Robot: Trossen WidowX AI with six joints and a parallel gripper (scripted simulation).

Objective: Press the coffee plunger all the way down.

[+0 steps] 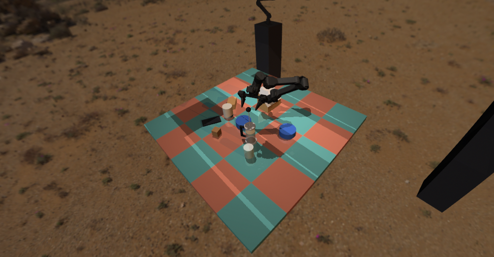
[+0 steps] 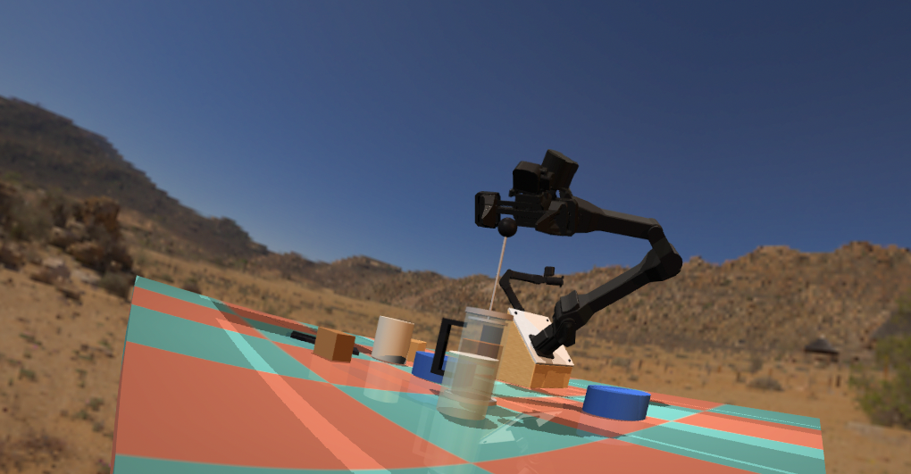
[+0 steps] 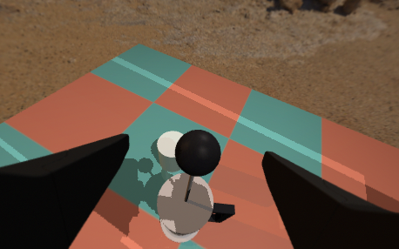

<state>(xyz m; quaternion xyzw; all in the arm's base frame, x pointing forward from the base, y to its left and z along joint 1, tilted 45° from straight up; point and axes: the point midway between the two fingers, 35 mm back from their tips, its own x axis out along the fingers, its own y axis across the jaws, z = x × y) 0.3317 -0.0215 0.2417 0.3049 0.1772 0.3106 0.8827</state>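
Now: gripper tip 10 mm short of the coffee press, 20 mm to the left of it and 150 mm above it. From my gripper tip the other things lie so: cream cup (50 mm behind, 340 mm to the right, 240 mm below).
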